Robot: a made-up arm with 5 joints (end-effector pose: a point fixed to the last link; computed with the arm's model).
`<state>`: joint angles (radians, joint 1 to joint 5).
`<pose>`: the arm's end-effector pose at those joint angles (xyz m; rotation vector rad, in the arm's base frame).
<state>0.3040 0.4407 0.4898 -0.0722 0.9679</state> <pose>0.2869 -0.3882 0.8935 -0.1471 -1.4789 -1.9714</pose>
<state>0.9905 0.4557 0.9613 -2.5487 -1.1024</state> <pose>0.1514 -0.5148 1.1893 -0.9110 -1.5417 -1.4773</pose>
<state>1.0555 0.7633 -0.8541 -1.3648 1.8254</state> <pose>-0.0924 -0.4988 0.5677 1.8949 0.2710 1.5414</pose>
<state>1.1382 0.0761 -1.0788 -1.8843 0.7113</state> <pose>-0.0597 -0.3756 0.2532 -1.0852 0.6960 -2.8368</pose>
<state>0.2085 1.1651 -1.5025 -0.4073 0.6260</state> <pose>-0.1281 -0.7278 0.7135 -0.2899 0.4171 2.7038</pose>
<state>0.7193 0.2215 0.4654 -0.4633 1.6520</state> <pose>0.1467 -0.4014 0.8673 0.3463 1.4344 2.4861</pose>
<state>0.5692 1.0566 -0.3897 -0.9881 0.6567</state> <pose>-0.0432 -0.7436 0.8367 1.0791 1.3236 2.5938</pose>
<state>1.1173 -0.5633 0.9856 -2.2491 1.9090</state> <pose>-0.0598 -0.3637 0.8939 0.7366 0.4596 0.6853</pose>
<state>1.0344 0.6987 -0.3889 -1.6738 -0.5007</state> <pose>-0.0003 -0.7991 0.4566 -0.2191 -0.2864 -2.4382</pose>
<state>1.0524 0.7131 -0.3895 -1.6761 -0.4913</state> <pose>-0.0063 -0.7961 0.4503 -0.2408 -0.2735 -2.4423</pose>
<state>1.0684 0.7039 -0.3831 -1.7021 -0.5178</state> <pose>-0.0063 -0.7934 0.4427 -0.2311 -0.2538 -2.4320</pose>
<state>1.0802 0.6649 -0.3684 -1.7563 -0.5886</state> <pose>0.0015 -0.7911 0.4344 -0.1815 -0.2270 -2.4045</pose>
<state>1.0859 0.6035 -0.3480 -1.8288 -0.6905</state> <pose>0.0151 -0.7887 0.4277 -0.1033 -0.1985 -2.3643</pose>
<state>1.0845 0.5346 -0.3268 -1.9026 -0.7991</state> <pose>0.0308 -0.7865 0.4249 -0.0170 -0.1752 -2.3200</pose>
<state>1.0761 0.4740 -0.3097 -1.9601 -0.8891</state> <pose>0.0454 -0.7851 0.4266 0.0578 -0.1627 -2.2811</pose>
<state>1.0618 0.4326 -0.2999 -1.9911 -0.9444</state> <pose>0.0565 -0.7855 0.4320 0.1084 -0.1633 -2.2546</pose>
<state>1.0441 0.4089 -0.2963 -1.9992 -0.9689</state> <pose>0.0647 -0.7875 0.4394 0.1379 -0.1736 -2.2397</pose>
